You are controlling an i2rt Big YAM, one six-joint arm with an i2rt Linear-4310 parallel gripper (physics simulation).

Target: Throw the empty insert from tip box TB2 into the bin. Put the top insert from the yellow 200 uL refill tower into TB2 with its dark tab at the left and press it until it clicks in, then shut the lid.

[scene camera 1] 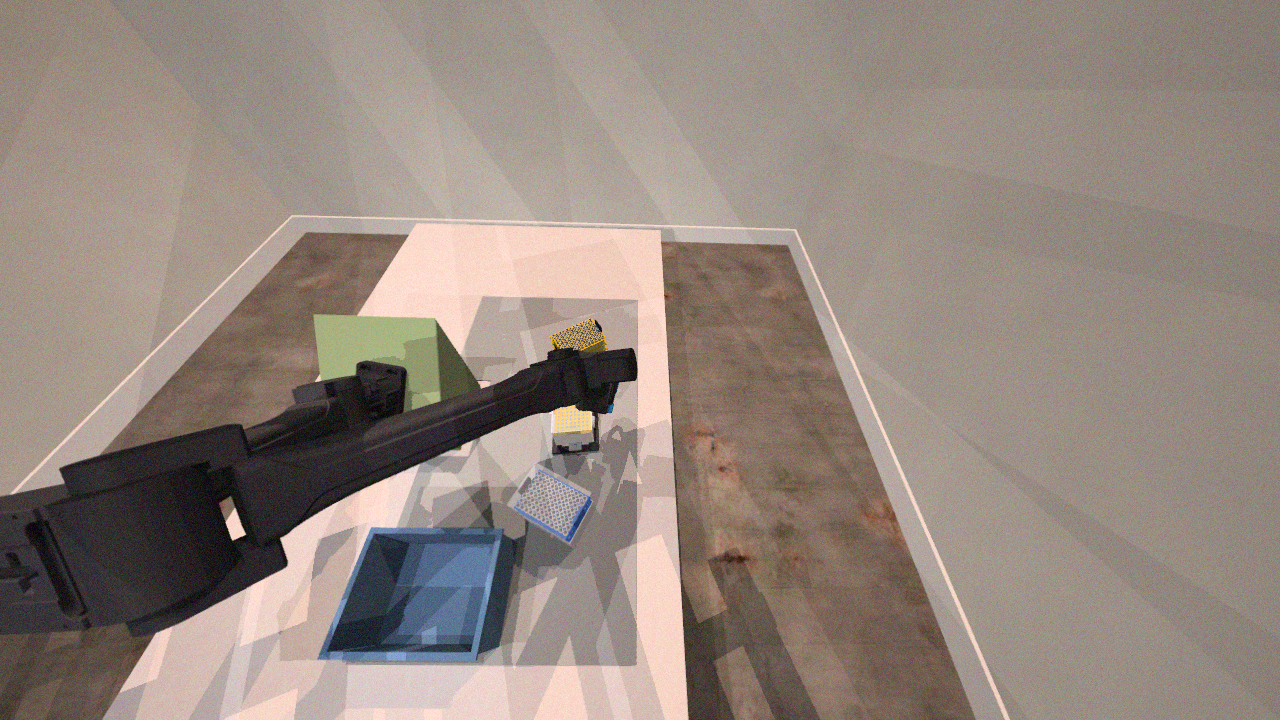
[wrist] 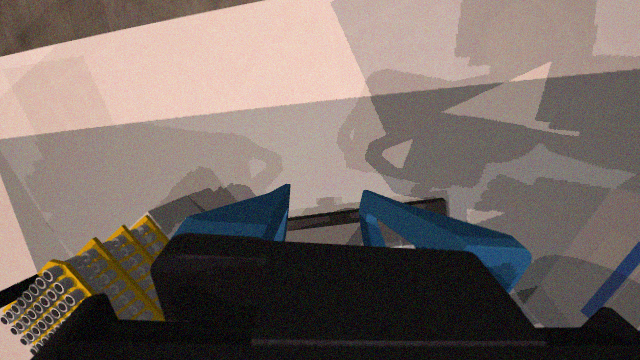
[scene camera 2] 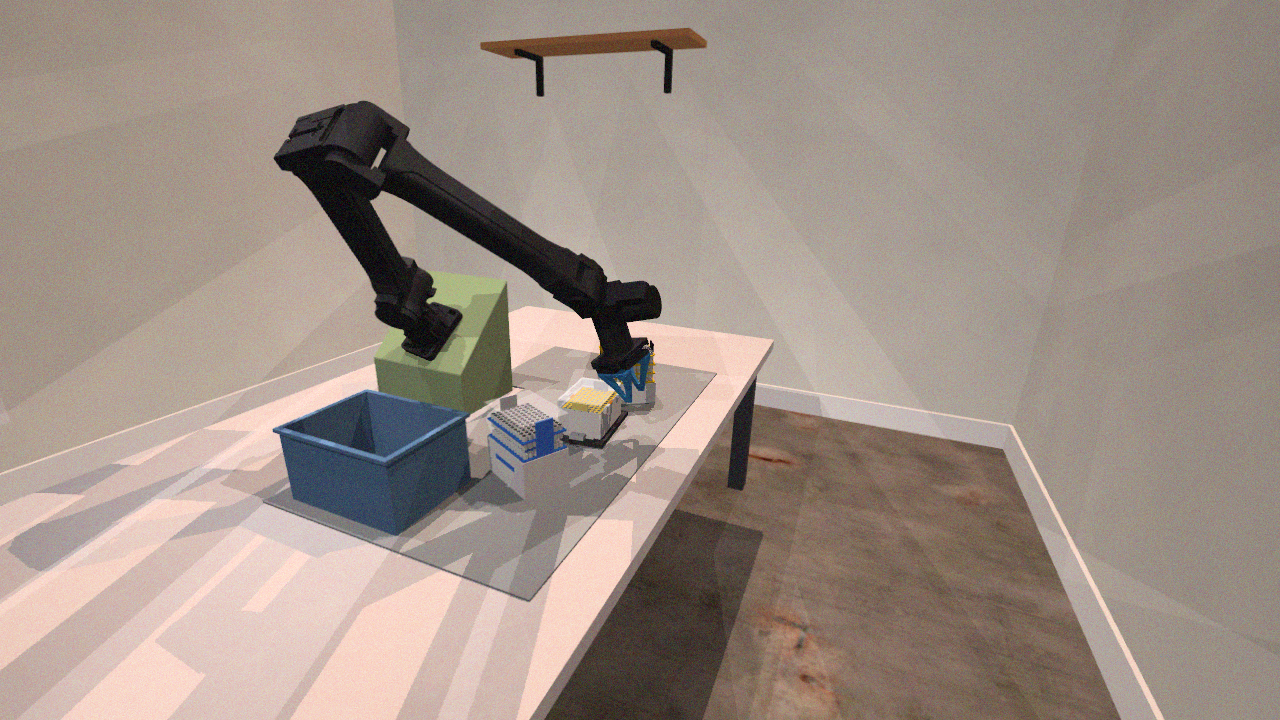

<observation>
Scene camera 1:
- gripper: 611,400
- blue-and-white tip box: 561,508, on a grey mat
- clear lid: 565,420
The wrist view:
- gripper: 325,197
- blue-and-white tip box: 590,274
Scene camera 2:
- gripper: 635,396
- blue-and-white tip box: 527,436
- clear lid: 590,395
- blue bin: 385,461
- grey mat: 484,532
</observation>
